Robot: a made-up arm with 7 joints.
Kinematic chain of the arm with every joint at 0, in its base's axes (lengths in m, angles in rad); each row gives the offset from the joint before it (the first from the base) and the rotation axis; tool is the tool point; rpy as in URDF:
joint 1: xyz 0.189 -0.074 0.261 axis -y
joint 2: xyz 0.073 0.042 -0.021 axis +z
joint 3: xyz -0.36 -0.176 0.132 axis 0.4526 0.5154 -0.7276
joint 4: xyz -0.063 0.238 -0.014 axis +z
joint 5: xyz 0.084 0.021 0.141 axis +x
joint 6: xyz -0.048 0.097 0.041 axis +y
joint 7: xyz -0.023 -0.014 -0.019 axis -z
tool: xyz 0.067 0.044 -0.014 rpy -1.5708 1.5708 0
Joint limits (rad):
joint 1: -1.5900..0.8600
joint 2: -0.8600..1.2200
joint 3: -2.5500..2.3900
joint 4: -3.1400..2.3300
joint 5: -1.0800..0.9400
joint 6: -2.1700..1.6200
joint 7: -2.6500..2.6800
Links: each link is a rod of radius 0.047 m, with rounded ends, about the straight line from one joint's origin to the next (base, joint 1, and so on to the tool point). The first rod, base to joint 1, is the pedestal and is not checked.
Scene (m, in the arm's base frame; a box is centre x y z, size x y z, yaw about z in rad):
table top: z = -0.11
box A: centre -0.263 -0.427 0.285 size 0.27 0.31 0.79 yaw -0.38
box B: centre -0.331 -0.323 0 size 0.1 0.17 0.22 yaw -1.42
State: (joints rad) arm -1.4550 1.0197 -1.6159 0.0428 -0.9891 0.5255 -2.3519
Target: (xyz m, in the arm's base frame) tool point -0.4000 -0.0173 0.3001
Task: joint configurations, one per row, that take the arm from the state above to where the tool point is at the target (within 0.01 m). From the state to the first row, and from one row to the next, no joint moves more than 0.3 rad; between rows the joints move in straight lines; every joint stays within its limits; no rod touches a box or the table.
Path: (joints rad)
1: -1.4278 0.8967 -1.3446 -0.1140 -1.0118 0.3321 -2.1736
2: -1.4006 0.7736 -1.0734 -0.2708 -1.0346 0.1387 -1.9954
3: -1.3734 0.6506 -0.8021 -0.4277 -1.0573 -0.0547 -1.8171
4: -1.3462 0.5275 -0.5308 -0.5845 -1.0800 -0.2481 -1.6388
5: -1.0930 0.3617 -0.7335 -0.5134 -1.0800 -0.0331 -1.7610
6: -0.8397 0.1960 -0.9362 -0.4424 -1.0800 0.1818 -1.8832
7: -0.5864 0.0302 -1.1389 -0.3713 -1.0800 0.3967 -2.0054
8: -0.3331 -0.1356 -1.3416 -0.3003 -1.0800 0.6116 -2.1276

